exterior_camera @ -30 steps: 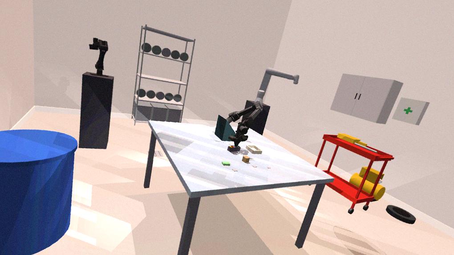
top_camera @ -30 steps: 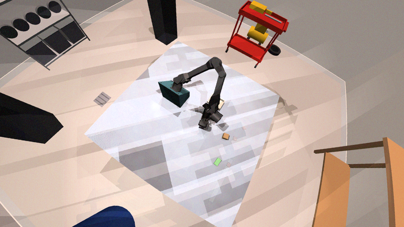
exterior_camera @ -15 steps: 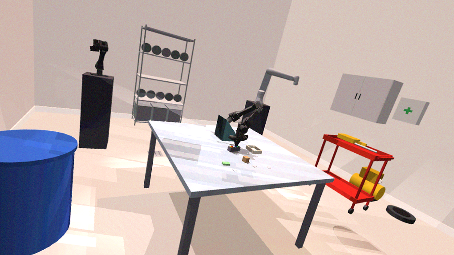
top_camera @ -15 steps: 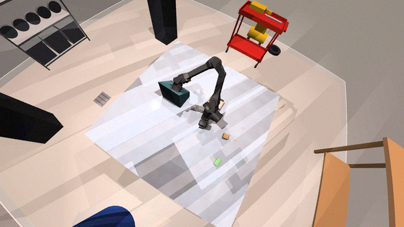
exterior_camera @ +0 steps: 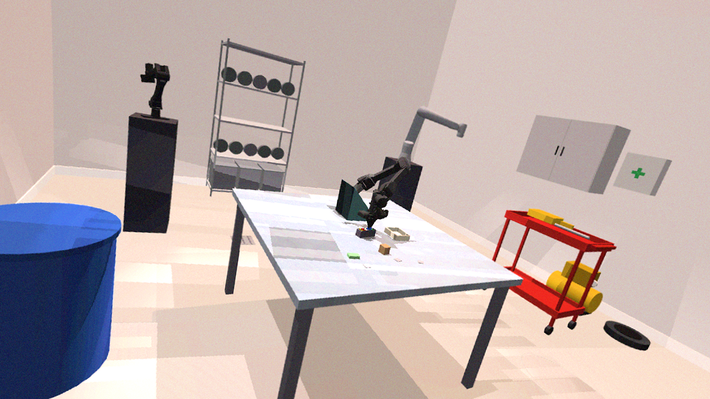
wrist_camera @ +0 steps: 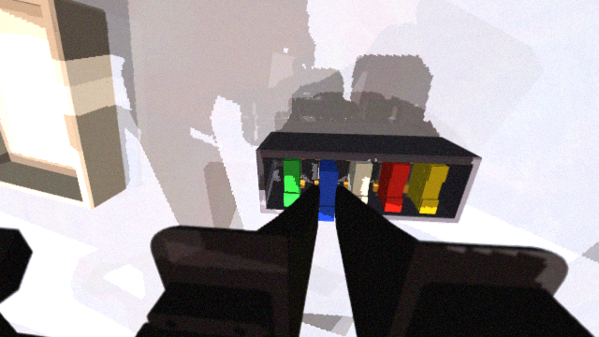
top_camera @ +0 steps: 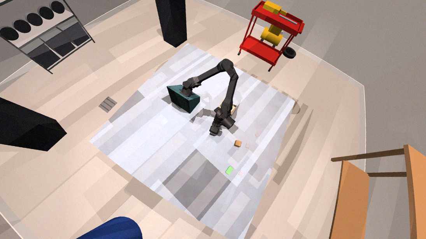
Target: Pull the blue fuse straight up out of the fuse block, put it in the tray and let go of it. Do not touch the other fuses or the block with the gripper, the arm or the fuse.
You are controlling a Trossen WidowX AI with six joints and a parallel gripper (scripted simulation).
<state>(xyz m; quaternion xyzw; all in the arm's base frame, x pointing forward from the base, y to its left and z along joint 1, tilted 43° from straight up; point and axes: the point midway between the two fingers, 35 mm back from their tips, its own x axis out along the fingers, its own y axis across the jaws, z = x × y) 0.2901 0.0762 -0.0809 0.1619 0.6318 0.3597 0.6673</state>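
Right now my gripper tip is 10 mm past the green fuse, 20 mm to the right of it and 20 mm above it. From my gripper tip the other things lie so: red fuse 10 mm ahead, 40 mm to the right, 20 mm below; blue fuse 10 mm below; yellow fuse 20 mm ahead, 60 mm to the right, 20 mm below.
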